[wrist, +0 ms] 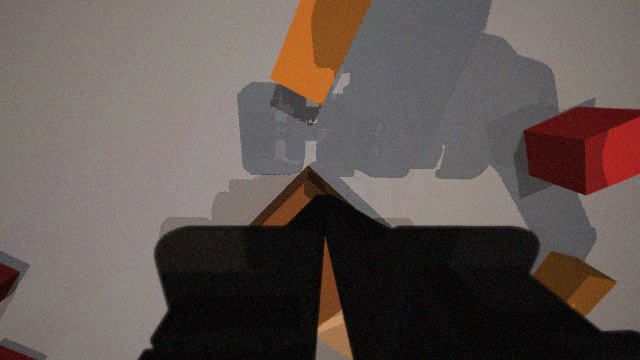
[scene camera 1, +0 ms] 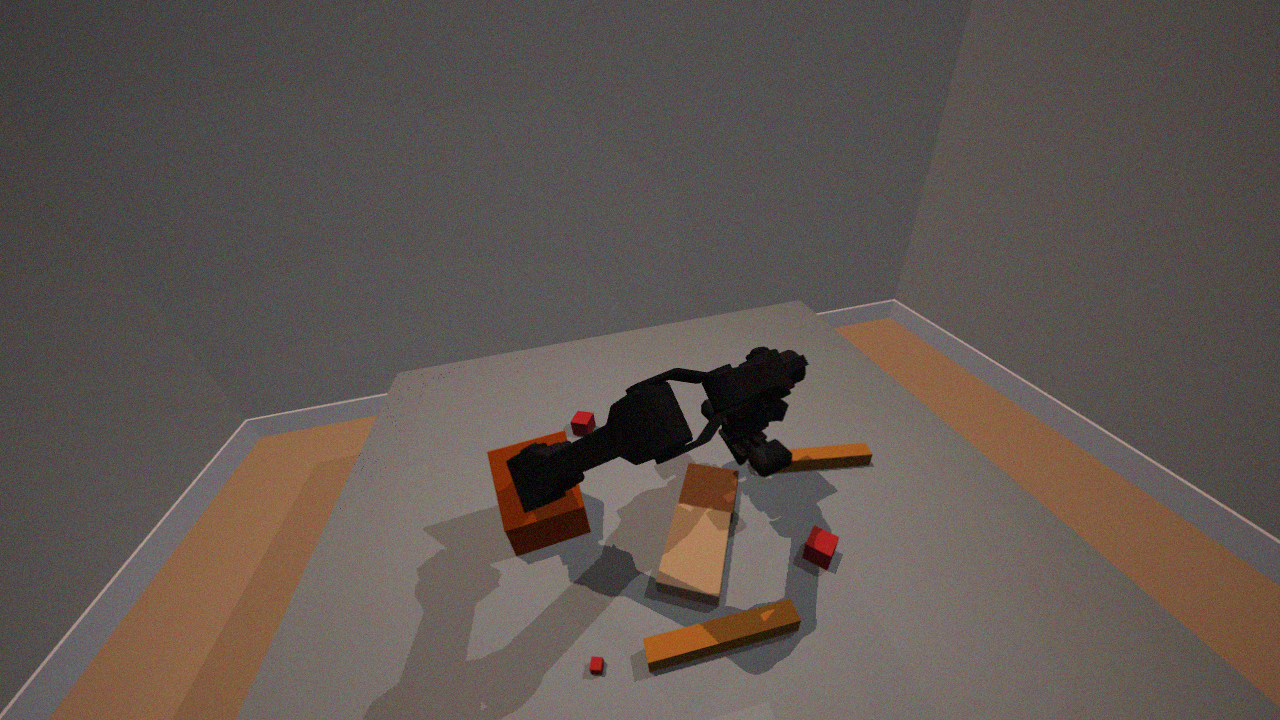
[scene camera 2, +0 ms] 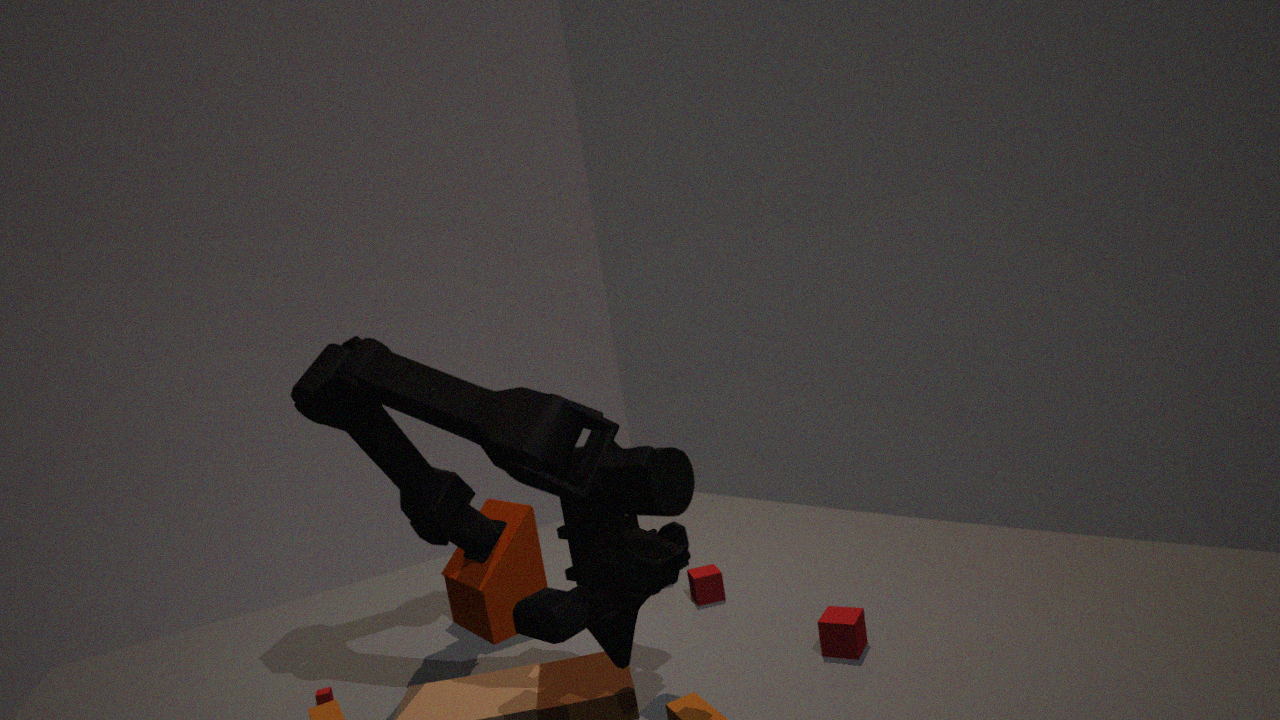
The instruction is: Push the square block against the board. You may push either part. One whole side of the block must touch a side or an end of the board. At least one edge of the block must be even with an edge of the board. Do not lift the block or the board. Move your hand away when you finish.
Scene:
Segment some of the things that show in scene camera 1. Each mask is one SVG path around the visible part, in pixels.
My gripper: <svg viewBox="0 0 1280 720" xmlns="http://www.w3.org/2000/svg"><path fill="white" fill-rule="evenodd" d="M782 399L770 404L765 400L761 407L752 411L737 410L730 413L722 422L722 429L718 431L737 463L741 466L749 460L752 468L761 477L765 478L791 465L792 453L776 439L768 442L766 440L767 435L762 432L769 427L769 422L782 422L784 420L789 404ZM707 399L701 405L701 413L709 421L717 413L715 413L709 399Z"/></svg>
A tan board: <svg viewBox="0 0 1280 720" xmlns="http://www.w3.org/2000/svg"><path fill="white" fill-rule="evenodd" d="M676 503L656 579L657 592L718 607L723 569L727 555L731 512Z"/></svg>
A darker brown square block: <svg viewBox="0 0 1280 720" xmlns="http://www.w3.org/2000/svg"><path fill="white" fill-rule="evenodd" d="M689 463L678 503L731 512L731 523L733 523L739 471Z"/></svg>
An orange bar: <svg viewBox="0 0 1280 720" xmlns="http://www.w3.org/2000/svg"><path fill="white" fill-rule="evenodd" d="M872 453L865 442L840 446L790 449L788 451L792 453L791 465L776 473L869 465Z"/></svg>

